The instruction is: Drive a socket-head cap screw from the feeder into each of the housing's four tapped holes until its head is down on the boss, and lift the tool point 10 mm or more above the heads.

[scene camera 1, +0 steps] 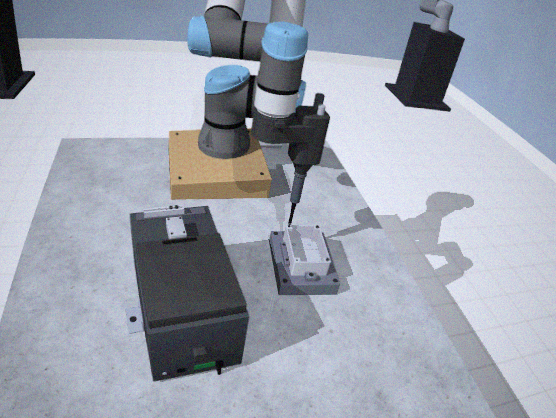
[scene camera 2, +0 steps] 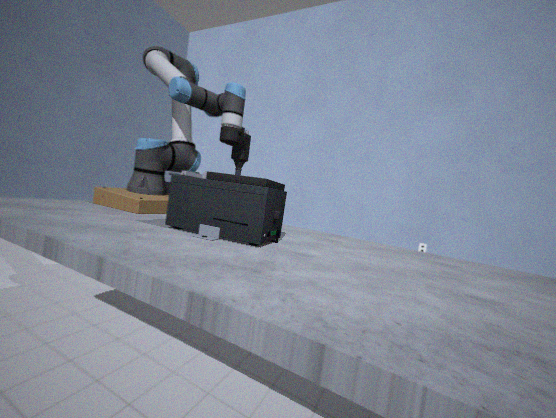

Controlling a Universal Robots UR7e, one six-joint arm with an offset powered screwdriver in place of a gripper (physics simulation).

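The white open-topped housing (scene camera 1: 310,269) sits on a dark grey fixture plate (scene camera 1: 309,289). Dark spots show on its back right, front left and front right corner bosses; whether they are holes or screw heads I cannot tell. My screwdriver (scene camera 1: 289,224) points down, its thin tip at the housing's back left corner, at or just above the boss. A screw at the tip is too small to make out. The black screw feeder (scene camera 1: 190,285) (scene camera 2: 220,207) stands left of the housing in scene camera 1. In scene camera 2 it hides the housing and the driver's tip.
The arm stands on a wooden block (scene camera 1: 220,188) (scene camera 2: 120,200) behind the feeder and housing. A small light plate (scene camera 1: 134,327) (scene camera 2: 209,231) sticks out from the feeder's side. The feeder's raised lid lies near the fixture. A black pedestal (scene camera 1: 427,67) stands on the floor at the back right.
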